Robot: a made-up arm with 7 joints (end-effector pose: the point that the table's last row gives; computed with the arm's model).
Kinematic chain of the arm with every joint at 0, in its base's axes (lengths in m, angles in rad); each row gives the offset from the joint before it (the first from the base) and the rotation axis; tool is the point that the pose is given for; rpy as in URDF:
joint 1: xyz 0 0 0.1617 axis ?
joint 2: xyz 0 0 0 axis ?
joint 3: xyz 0 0 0.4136 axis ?
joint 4: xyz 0.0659 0 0 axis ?
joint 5: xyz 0.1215 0 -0.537 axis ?
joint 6: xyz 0 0 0 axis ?
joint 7: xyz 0.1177 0 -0.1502 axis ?
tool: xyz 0 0 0 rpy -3.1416 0 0
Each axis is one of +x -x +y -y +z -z.
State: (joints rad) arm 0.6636 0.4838 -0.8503 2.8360 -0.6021 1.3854 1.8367
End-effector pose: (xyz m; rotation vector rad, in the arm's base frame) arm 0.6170 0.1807 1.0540 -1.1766 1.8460 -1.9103
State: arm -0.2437 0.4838 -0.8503 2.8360 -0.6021 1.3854 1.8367
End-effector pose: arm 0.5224 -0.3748 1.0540 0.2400 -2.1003 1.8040
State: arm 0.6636 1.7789 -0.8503 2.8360 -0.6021 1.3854 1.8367
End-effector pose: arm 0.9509 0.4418 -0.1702 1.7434 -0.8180 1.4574
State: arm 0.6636 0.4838 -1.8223 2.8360 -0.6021 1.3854 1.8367
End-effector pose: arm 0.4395 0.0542 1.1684 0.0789 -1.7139 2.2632
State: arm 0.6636 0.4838 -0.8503 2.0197 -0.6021 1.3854 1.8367
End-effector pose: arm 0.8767 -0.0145 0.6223 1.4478 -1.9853 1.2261
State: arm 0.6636 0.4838 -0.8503 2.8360 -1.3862 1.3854 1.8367
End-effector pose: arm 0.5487 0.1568 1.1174 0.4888 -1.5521 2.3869
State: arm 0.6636 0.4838 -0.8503 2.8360 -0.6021 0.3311 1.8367
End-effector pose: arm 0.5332 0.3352 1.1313 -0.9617 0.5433 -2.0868
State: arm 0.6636 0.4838 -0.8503 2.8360 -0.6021 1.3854 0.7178
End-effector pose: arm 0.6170 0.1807 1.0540 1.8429 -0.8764 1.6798
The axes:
joint 1: +z
joint 2: +y
joint 3: +z
joint 4: -y
joint 5: -z
joint 6: +y
joint 7: -z

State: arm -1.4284 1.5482 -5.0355 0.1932 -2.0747 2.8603 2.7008
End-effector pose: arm 0.2822 0.0009 -0.0740 1.4804 -1.1386 0.9525
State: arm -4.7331 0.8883 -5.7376 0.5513 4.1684 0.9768 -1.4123
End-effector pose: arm -0.2489 0.2375 -0.3127 -2.4534 1.0219 -0.1457
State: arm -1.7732 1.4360 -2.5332 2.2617 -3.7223 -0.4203 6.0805
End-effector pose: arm -0.3846 -0.6574 0.7774 -0.0311 -0.4160 0.7777
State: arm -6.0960 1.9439 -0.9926 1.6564 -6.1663 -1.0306 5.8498
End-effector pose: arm 0.6877 -0.3516 -0.3806 1.7177 1.2917 0.7417
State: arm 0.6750 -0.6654 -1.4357 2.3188 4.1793 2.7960 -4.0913
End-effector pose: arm -0.3139 -0.5884 0.7729 -1.5260 -1.6998 -0.1779
